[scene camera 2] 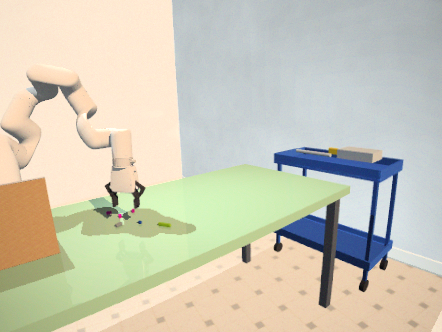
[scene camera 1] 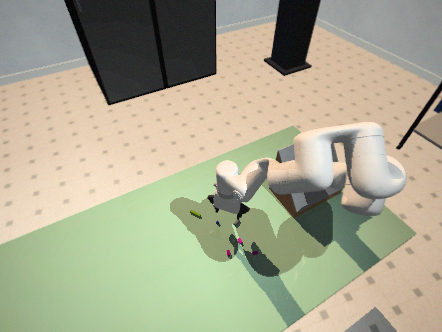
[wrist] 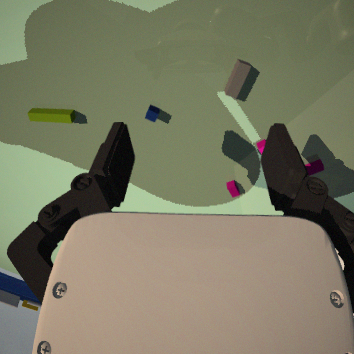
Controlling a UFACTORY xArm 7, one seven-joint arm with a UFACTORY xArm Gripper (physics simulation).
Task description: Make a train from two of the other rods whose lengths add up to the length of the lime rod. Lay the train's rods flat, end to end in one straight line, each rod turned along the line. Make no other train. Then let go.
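Frame: origin at the arm's base, x left, y back, z up, level; centimetres.
Seen in the pictures: gripper, fingertip midpoint: (scene camera 2: 126, 207) (scene camera 1: 228, 213) (wrist: 197, 139); arm's base at its link origin: (scene camera 2: 10, 208).
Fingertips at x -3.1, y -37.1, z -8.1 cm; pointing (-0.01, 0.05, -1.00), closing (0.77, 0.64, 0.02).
Offsets run from my fingertips to a thing's top centre. Level surfaces: height alone.
The lime rod {dz -6.4, dx -10.4, dy -10.4 cm} (scene camera 1: 195, 214) (scene camera 2: 164, 225) (wrist: 51, 115) lies flat, apart from the others. A short blue rod {dz -6.4, dx -1.8, dy -4.0 cm} (scene camera 1: 218, 223) (scene camera 2: 140, 222) (wrist: 153, 113) lies between it and a thicker grey-brown rod {dz -6.4, dx +1.8, dy +3.2 cm} (scene camera 1: 237, 223) (scene camera 2: 118, 225) (wrist: 240, 79). One magenta rod {dz -6.4, dx +9.9, dy +0.0 cm} (scene camera 1: 240, 241) (scene camera 2: 120, 216) (wrist: 261, 146) is partly hidden by the right finger in the wrist view. A second magenta rod {dz -6.4, dx +11.9, dy -6.6 cm} (scene camera 1: 228, 253) (scene camera 2: 133, 211) (wrist: 233, 189) and a third magenta rod {dz -6.4, dx +16.9, dy +2.5 cm} (scene camera 1: 255, 253) (scene camera 2: 109, 213) (wrist: 315, 166) lie apart from it. My gripper (scene camera 1: 227, 216) (scene camera 2: 126, 206) (wrist: 197, 139) is open and empty above the table.
The rods lie on the green table {dz -7.3 cm} (scene camera 1: 125, 270) (scene camera 2: 225, 200), partly in the arm's shadow. A brown-sided box (scene camera 1: 288, 202) (scene camera 2: 27, 222) stands by the arm's base. A blue cart (scene camera 2: 390, 169) stands beyond the table's far end.
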